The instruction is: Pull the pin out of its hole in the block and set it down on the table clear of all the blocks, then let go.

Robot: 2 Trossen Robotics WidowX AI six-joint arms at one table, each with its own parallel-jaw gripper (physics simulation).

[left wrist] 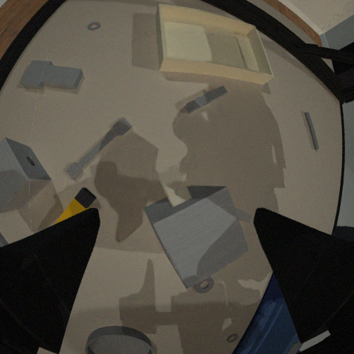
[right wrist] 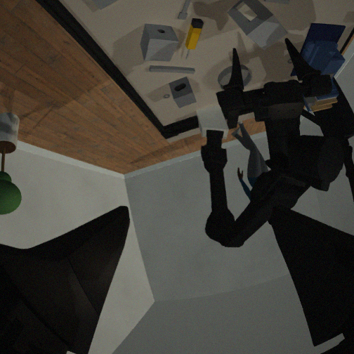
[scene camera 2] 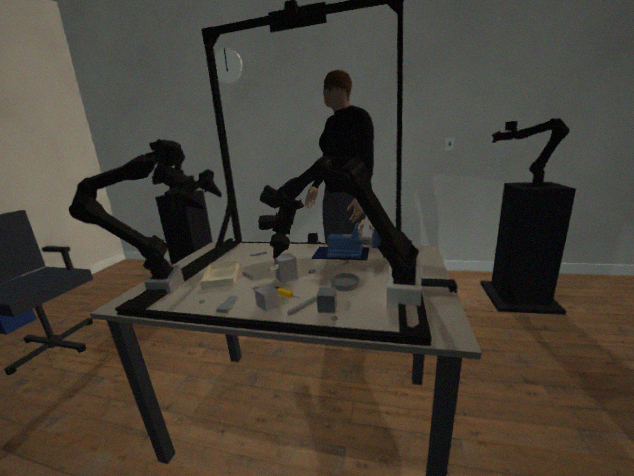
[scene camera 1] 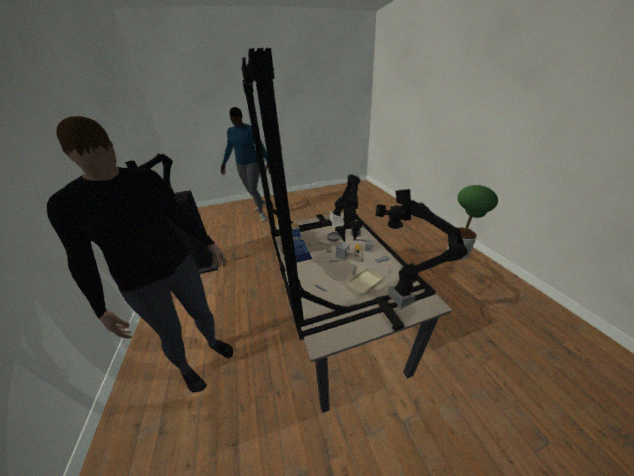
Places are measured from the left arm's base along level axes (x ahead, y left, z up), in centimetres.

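Where they show: left gripper, fingertip midpoint: (scene camera 2: 275, 251) (scene camera 1: 349, 240); right gripper, fingertip midpoint: (scene camera 2: 212, 201) (scene camera 1: 385, 213); left arm's base at its link origin: (scene camera 2: 404, 276) (scene camera 1: 336, 213); right arm's base at its link origin: (scene camera 2: 162, 273) (scene camera 1: 402, 291).
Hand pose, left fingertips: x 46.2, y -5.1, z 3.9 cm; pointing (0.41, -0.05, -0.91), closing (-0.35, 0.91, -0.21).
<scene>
Each offset is from my left fingertips to the top centre of the thing.
A cream pin {dx +1.5, dy -1.5, dz -6.2 cm} (left wrist: 176, 194) (scene camera 2: 273, 267) sticks out of one side of a large grey block {dx -1.3, dy -4.3, dz -4.0 cm} (left wrist: 200, 242) (scene camera 2: 287, 268) (scene camera 1: 341, 251) (right wrist: 265, 30); its far part is hidden in the block. My left gripper (left wrist: 178, 217) (scene camera 1: 349, 238) (scene camera 2: 278, 254) (right wrist: 260, 42) is open, with its fingers pointing down above this block. In the left wrist view the pin and the block appear between the fingertips, with nothing gripped. The exact height gap is hard to tell. My right gripper (scene camera 1: 385, 217) is open and empty, raised high away from the pin.
Two more grey blocks with holes {dx -3.6, dy +16.1, dz -7.0 cm} (scene camera 2: 266, 297) {dx -23.5, dy +13.5, dz -7.0 cm} (scene camera 2: 326, 299) stand on the table. A yellow-handled screwdriver (left wrist: 73, 208) (right wrist: 194, 36) lies near one. A cream tray (left wrist: 215, 72), a round dish {dx -25.1, dy -3.3, dz -10.8 cm} (scene camera 2: 345, 281), a blue object (scene camera 2: 344, 245) and several small grey parts lie around.
</scene>
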